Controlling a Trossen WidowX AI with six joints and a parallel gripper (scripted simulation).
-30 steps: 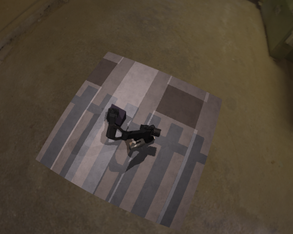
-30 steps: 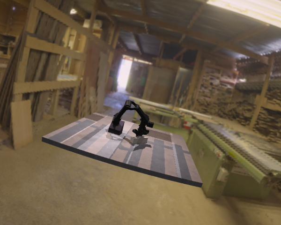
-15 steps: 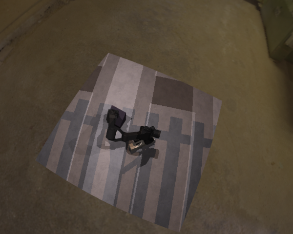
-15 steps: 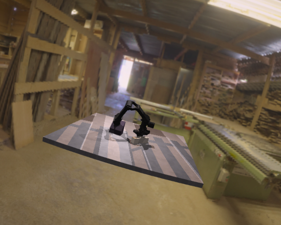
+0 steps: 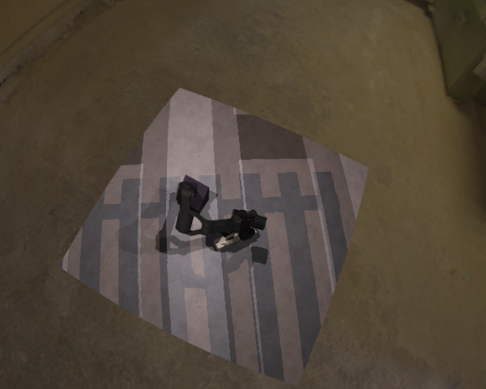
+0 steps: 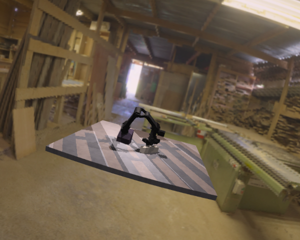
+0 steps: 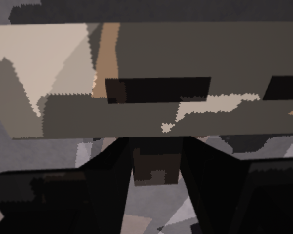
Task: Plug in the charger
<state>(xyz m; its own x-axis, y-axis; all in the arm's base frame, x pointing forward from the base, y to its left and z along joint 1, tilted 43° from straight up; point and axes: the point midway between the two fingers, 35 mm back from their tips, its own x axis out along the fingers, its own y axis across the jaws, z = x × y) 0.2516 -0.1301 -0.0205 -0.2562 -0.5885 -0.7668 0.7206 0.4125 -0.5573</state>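
My gripper tip is now 1 cm to the left of the black two-prong charger, 1 cm below it and 1 cm short of it.
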